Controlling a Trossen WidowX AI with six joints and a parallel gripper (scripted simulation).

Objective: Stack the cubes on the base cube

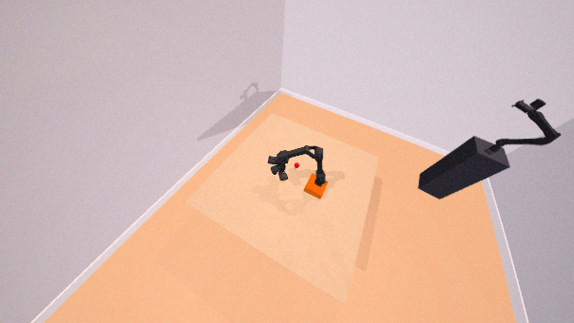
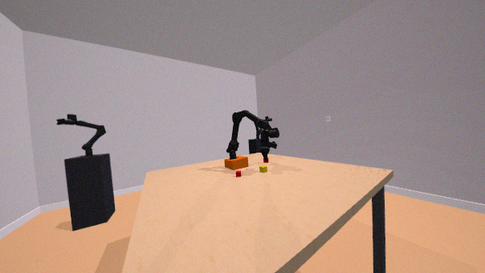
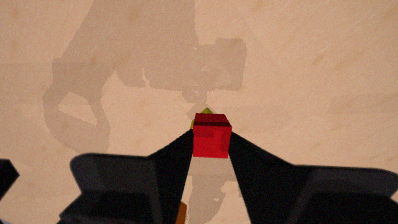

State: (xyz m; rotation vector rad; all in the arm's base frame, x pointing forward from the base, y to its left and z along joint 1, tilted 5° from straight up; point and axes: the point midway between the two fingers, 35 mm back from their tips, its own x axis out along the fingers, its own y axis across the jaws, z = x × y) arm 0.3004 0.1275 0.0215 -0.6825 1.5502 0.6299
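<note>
My gripper tip is 2 cm past the yellow base cube, 2 cm to the left of it and 7 cm above it.
</note>
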